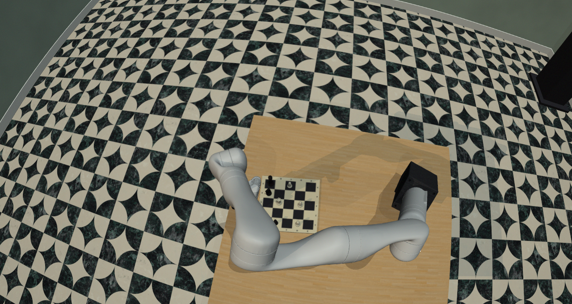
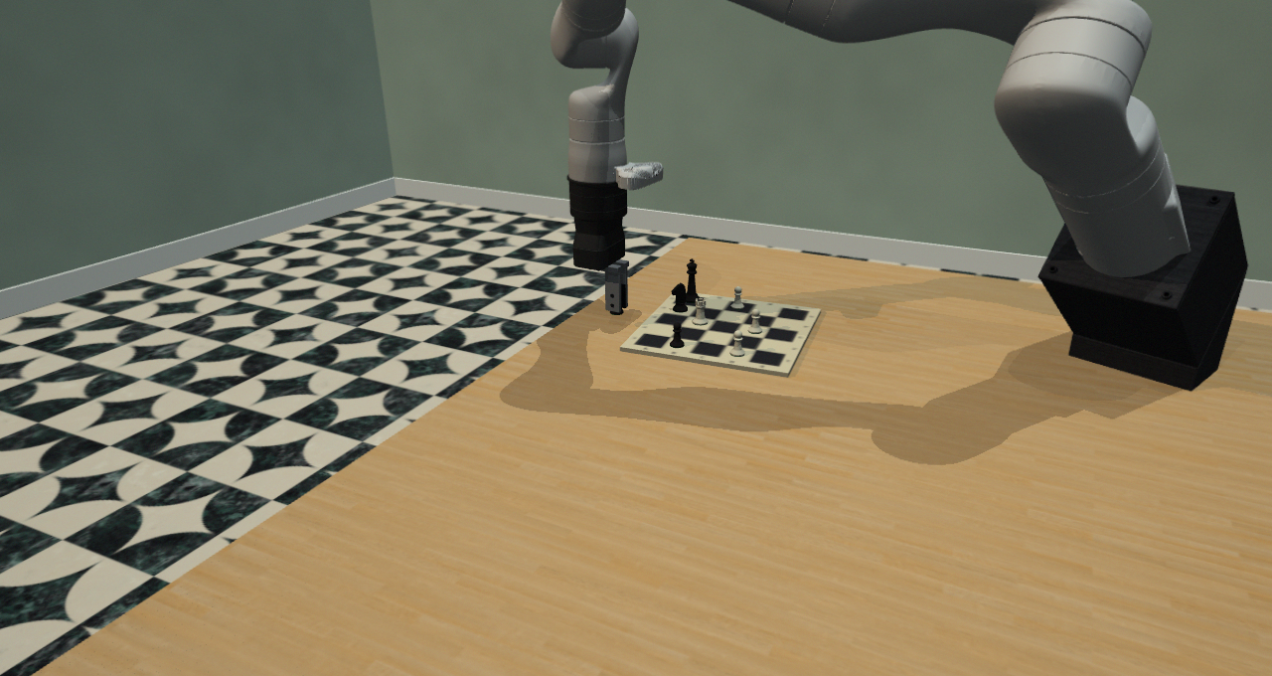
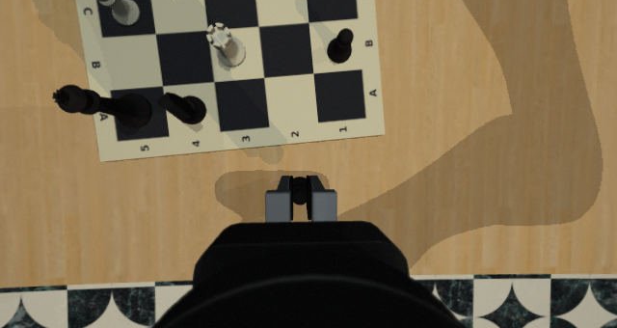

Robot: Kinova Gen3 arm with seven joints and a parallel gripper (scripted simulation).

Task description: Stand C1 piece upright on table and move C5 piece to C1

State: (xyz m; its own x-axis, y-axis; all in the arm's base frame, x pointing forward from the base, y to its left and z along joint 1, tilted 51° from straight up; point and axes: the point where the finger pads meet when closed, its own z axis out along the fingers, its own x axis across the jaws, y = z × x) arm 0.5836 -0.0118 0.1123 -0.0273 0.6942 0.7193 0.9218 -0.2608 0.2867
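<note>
The black king is 50 mm behind my hand, 130 mm to the right of it and 10 mm below it. The rest, counted from my hand: black knight 50 mm behind, 80 mm to the right, 20 mm below; then chessboard 140 mm behind, 60 mm to the right, 40 mm below.
</note>
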